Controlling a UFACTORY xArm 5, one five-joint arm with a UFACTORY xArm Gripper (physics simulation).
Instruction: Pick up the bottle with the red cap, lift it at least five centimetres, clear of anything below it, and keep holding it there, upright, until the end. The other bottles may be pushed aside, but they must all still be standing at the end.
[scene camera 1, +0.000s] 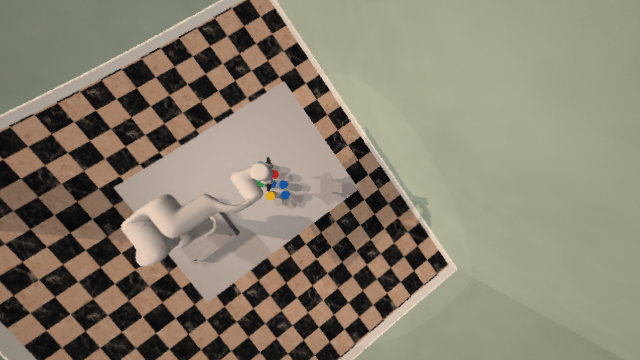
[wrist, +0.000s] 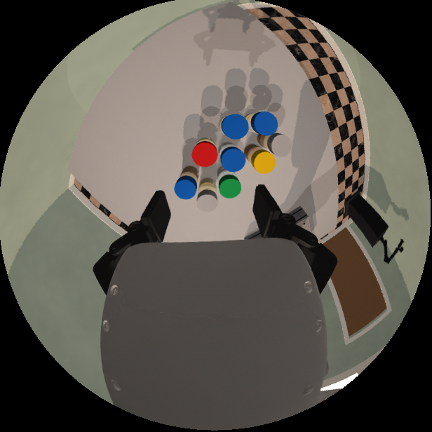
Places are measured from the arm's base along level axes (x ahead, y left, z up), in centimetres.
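Pixels of known places: arm's base, link origin: (scene camera 1: 206, 224).
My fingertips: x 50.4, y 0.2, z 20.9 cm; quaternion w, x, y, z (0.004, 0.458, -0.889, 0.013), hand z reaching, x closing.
For each thing: its middle in the pictures, then the offset to it from my fingertips. Level surfaces: height alone.
- bottle with the red cap, body centre: (scene camera 1: 274, 174) dz -22.5, dx +0.6, dy +0.8 cm
- grey surface, surface height: dz -27.7 cm
- green-capped bottle, body centre: (scene camera 1: 261, 183) dz -22.5, dx -9.5, dy +1.4 cm
- yellow-capped bottle, body centre: (scene camera 1: 271, 195) dz -22.5, dx -8.9, dy -8.9 cm
The bottle with the red cap (scene camera 1: 275, 174) (wrist: 204, 154) stands upright on the grey surface (scene camera 1: 280, 110) (wrist: 130, 115), at the left side of the bottle group in the wrist view. My gripper (scene camera 1: 268, 174) (wrist: 210, 199) is open and empty above the near side of the group. In the wrist view the red cap lies beyond the fingertips, a little left of the middle of their gap. A blue-capped bottle (wrist: 185, 188) stands near left of it, a white-capped one (wrist: 207, 201) nearer the gripper, and another blue-capped one (wrist: 233, 159) close on its right. The arm hides part of the group in the scene view.
A green-capped bottle (scene camera 1: 260, 184) (wrist: 230, 186) stands near right of the red one. Further right are a yellow-capped bottle (scene camera 1: 270, 195) (wrist: 264, 162) and a white-capped one (wrist: 280, 145). Two blue-capped bottles (scene camera 1: 283, 184) (wrist: 235, 126) (scene camera 1: 285, 195) (wrist: 264, 123) stand at the far side.
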